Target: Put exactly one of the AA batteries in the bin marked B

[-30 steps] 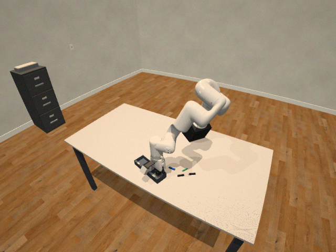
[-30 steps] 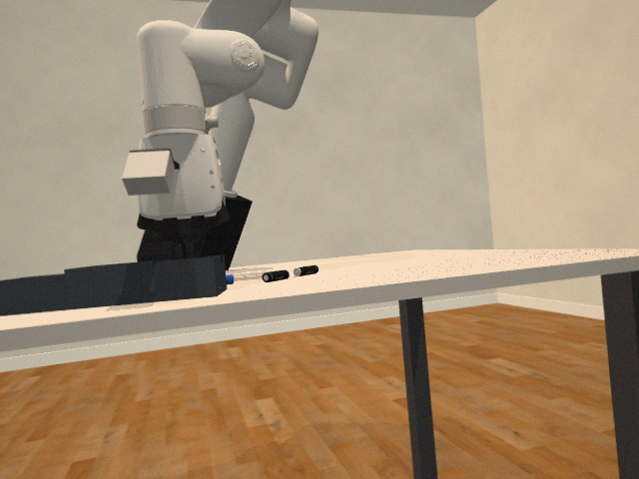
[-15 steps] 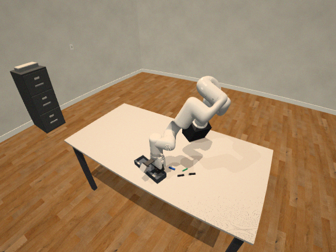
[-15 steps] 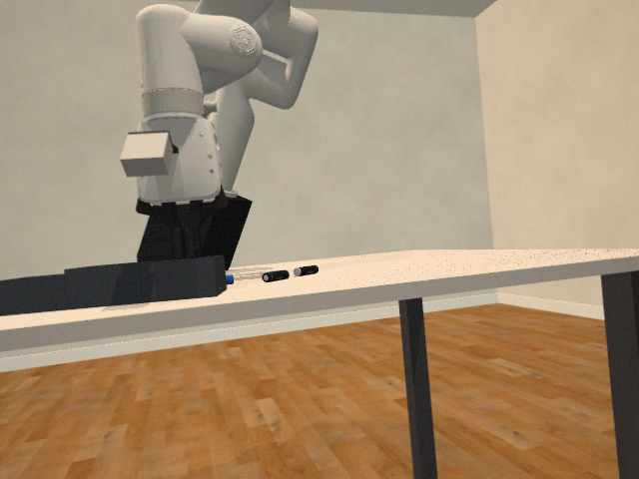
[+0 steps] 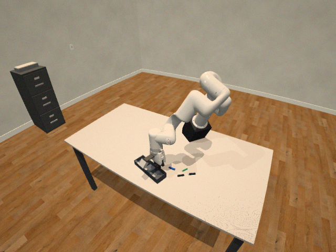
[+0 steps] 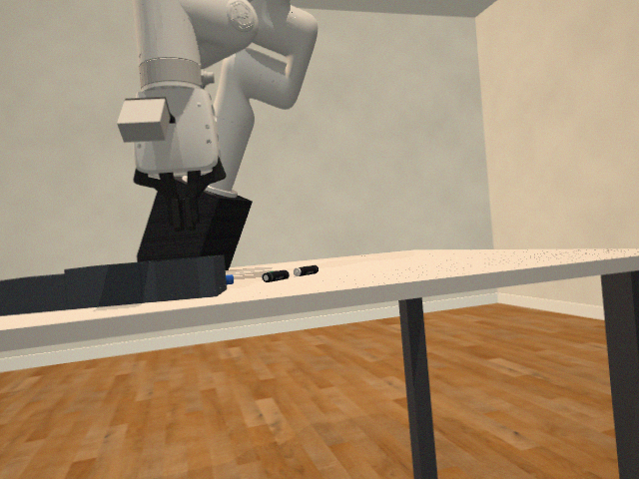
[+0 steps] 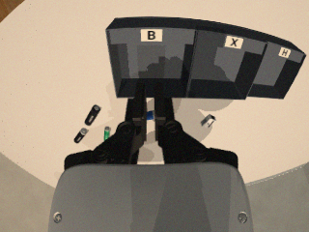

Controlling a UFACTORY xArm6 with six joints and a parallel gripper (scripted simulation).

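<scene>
My hand is 10 cm past the blue battery, 4 cm to the right of it and 9 cm above it. Also, from my hand: dark bin row 1 cm behind, 8 cm to the right, 8 cm below; then green cell 14 cm behind, 12 cm to the left, 10 cm below; then white piece 14 cm behind, 8 cm to the right, 9 cm below.
</scene>
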